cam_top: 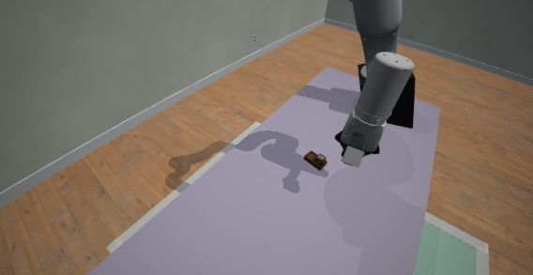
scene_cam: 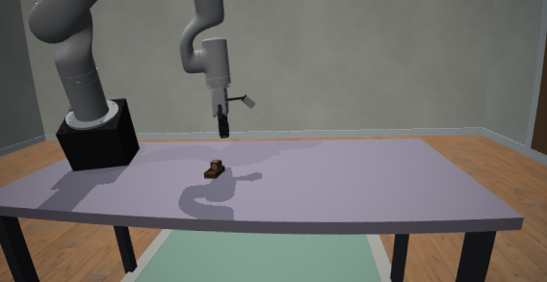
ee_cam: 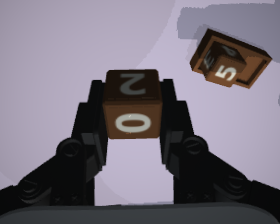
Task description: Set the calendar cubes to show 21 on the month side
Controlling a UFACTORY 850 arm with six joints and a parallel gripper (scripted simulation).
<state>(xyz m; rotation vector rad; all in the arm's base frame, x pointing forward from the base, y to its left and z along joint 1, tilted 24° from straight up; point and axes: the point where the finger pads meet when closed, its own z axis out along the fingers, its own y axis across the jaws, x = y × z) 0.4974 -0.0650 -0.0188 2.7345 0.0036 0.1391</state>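
Right now the brown cube is 1 cm below my hand. The rest, counted from my hand: digit cube (10 cm below, 9 cm to the right, 3 cm behind); brown tray (12 cm below, 10 cm to the right, 4 cm behind).
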